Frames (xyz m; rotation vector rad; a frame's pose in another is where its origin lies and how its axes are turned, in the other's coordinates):
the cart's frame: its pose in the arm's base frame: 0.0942 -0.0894 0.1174 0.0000 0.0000 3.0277
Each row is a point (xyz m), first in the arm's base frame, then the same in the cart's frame.
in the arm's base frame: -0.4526 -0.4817 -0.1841
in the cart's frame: 0.4987 0.4519 -0.3015
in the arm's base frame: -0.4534 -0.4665 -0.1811
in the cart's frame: 0.5012 0.4369 -0.2985
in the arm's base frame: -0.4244 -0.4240 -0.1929
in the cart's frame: 0.4772 0.3914 -0.3103
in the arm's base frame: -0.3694 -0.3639 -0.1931
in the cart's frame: 0.4294 0.3254 -0.3105
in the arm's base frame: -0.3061 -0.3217 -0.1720
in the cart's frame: 0.3713 0.2763 -0.2894
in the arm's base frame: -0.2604 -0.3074 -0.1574
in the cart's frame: 0.3275 0.2569 -0.2748
